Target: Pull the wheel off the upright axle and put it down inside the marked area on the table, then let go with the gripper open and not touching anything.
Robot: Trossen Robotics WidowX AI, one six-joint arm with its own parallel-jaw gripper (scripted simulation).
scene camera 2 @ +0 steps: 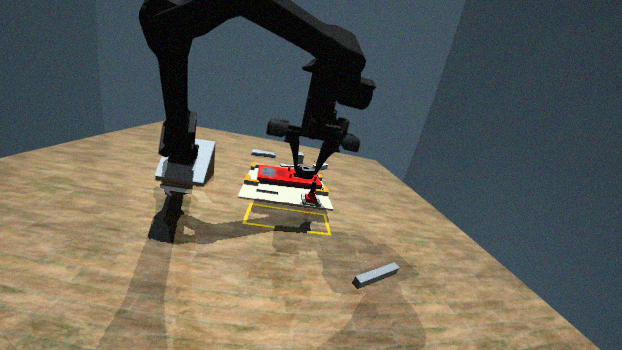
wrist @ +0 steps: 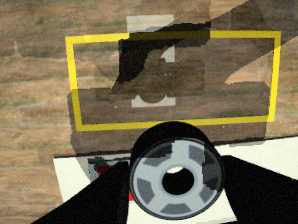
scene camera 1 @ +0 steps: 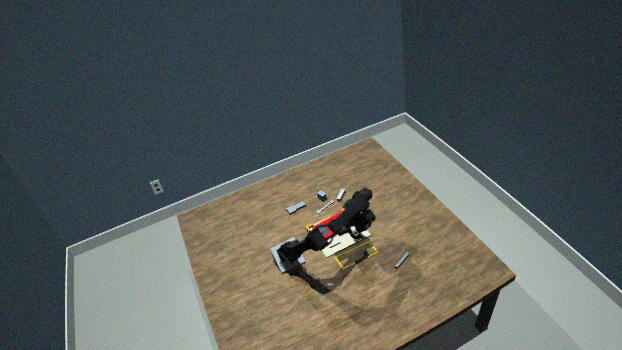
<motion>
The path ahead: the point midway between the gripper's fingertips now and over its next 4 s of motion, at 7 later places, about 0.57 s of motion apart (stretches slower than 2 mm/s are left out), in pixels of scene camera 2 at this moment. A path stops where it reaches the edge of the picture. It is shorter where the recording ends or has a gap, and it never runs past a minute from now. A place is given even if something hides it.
The gripper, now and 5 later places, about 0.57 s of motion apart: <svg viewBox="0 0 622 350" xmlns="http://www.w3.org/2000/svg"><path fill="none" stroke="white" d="M305 172L296 183L290 211L290 207L270 167L261 160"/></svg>
</motion>
